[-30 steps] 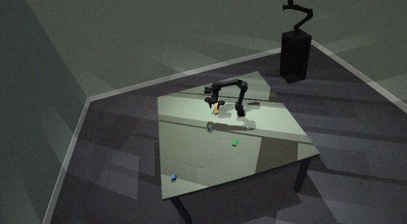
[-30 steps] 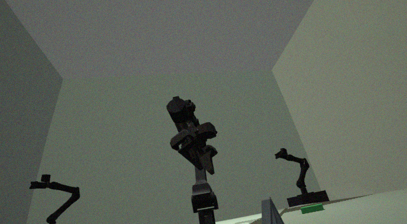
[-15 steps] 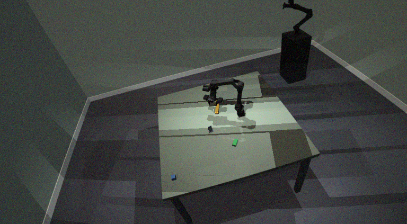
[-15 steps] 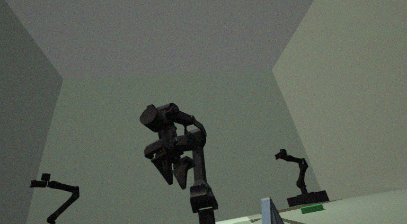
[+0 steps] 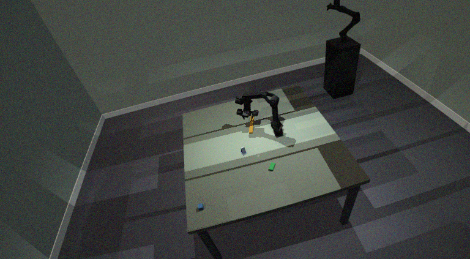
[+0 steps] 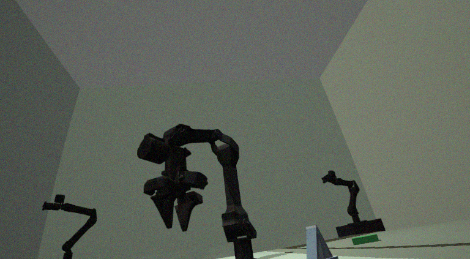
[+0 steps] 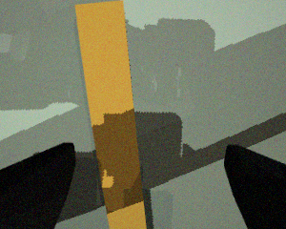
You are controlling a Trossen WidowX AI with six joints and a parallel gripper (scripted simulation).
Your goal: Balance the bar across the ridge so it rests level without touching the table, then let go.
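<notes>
The bar is 3 cm behind my gripper tip, 3 cm to the right of it and 9 cm below it.
</notes>
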